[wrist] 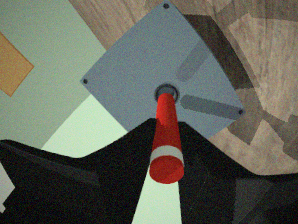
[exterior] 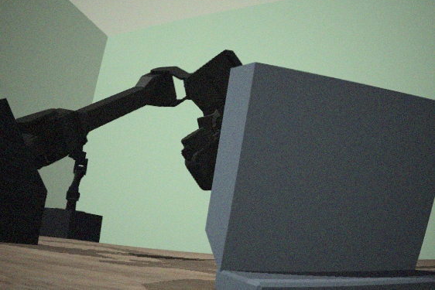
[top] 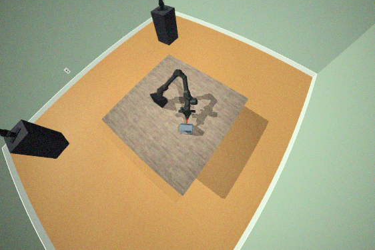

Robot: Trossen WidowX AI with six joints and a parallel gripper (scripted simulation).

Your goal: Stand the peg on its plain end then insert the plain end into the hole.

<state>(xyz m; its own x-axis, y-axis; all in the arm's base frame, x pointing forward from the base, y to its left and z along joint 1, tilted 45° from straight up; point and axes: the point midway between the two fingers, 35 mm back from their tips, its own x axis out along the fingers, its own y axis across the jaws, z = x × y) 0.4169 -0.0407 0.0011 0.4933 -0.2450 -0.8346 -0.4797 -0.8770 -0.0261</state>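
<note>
Now: gripper tip 1 cm to the right of the red peg, 1 cm below it and 1 cm past it. The rest, counted from my gripper tip: sloped grey panel (6 cm to the right, 4 cm below, 3 cm ahead).
</note>
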